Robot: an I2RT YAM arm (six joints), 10 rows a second.
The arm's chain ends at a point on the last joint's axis. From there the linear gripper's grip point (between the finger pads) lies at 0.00 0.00 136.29 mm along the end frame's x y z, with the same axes.
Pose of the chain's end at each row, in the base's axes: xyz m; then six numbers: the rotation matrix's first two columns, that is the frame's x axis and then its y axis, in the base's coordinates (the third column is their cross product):
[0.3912 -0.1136 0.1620 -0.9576 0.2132 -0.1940 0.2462 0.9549 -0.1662]
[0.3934 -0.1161 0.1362 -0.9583 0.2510 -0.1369 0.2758 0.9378 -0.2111]
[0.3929 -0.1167 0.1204 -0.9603 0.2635 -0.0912 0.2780 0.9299 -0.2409]
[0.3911 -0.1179 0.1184 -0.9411 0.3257 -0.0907 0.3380 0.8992 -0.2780]
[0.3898 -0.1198 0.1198 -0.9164 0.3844 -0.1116 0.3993 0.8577 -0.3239]
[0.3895 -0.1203 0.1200 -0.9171 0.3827 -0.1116 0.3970 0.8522 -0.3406]
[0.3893 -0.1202 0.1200 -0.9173 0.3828 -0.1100 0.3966 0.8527 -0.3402]
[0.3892 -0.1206 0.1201 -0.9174 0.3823 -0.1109 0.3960 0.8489 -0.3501]
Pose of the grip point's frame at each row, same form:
[0.4116 -0.1418 0.0302 -0.9576 0.2132 -0.1940 0.2462 0.9549 -0.1662]
[0.4037 -0.1488 0.0043 -0.9583 0.2510 -0.1369 0.2758 0.9378 -0.2111]
[0.3958 -0.1517 -0.0113 -0.9603 0.2635 -0.0912 0.2780 0.9299 -0.2409]
[0.3899 -0.1577 -0.0119 -0.9411 0.3257 -0.0907 0.3380 0.8992 -0.2780]
[0.3859 -0.1663 -0.0082 -0.9164 0.3844 -0.1116 0.3993 0.8577 -0.3239]
[0.3847 -0.1689 -0.0072 -0.9171 0.3827 -0.1116 0.3970 0.8522 -0.3406]
[0.3843 -0.1687 -0.0073 -0.9173 0.3828 -0.1100 0.3966 0.8527 -0.3402]
[0.3838 -0.1704 -0.0067 -0.9174 0.3823 -0.1109 0.3960 0.8489 -0.3501]

